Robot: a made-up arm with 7 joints.
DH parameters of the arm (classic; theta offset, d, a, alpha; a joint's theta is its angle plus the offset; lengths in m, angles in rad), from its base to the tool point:
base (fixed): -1.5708 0.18 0 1.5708
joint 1: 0 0.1 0.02 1.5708
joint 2: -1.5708 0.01 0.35 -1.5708
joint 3: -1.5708 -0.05 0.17 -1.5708
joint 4: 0 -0.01 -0.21 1.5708
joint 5: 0 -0.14 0.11 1.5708
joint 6: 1.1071 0 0.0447 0
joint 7: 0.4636 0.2 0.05 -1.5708
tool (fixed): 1.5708 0.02 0 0
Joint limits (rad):
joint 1: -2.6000..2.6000
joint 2: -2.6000..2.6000
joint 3: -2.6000..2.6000
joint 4: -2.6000..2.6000
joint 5: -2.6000..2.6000
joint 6: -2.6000..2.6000
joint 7: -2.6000..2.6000
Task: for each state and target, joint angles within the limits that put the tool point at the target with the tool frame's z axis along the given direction. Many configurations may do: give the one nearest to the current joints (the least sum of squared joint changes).
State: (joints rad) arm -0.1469 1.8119 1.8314 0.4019 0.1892 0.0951 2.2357
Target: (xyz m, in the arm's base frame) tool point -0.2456 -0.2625 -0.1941 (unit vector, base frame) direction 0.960 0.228 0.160
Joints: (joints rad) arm -0.6386 1.9711 2.0334 1.4305 0.3796 0.2857 2.1208
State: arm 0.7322 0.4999 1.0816 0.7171 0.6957 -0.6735 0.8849
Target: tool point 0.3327 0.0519 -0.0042 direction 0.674 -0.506 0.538
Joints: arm 1.2786 -0.1221 1.7241 1.0524 0.8328 -1.4288 0.4546
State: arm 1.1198 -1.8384 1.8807 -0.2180 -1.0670 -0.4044 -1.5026
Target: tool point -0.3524 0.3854 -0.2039 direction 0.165 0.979 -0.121
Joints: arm 0.3787 -1.6924 2.4041 0.1534 -0.6012 -0.8081 -1.9221
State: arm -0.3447 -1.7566 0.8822 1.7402 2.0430 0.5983 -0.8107
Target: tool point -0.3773 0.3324 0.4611 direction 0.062 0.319 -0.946
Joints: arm -0.7135 -2.0770 0.7964 1.5208 1.7319 0.4624 -0.8536
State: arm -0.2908 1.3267 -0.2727 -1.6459 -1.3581 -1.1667 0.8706
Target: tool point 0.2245 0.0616 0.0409 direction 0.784 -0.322 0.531
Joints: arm 0.1887 0.9945 -0.0767 -1.1326 -0.8800 -1.1226 0.8312
